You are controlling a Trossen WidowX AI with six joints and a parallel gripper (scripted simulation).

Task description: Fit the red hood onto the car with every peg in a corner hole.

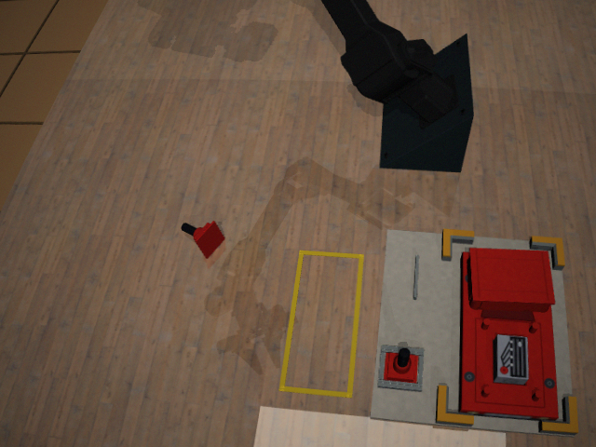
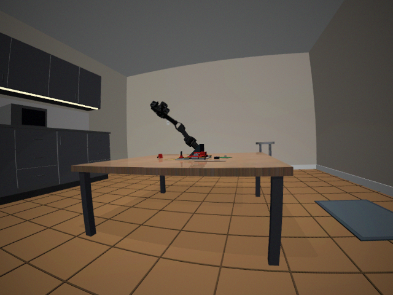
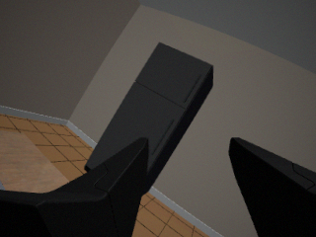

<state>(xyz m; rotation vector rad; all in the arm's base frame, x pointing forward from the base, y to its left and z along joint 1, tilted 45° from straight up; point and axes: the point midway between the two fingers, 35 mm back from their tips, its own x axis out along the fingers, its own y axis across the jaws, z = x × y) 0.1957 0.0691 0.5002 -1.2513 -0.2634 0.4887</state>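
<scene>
Right now the red hood is 46 cm below my gripper tip, 37 cm to the left of it and 5 cm ahead of it. The rest, counted from my gripper tip: grey jig: 49 cm below, 34 cm to the left, 10 cm ahead; then grey engine block: 48 cm below, 36 cm to the left, 15 cm ahead; then socket: 47 cm below, 24 cm to the left, 15 cm ahead.
</scene>
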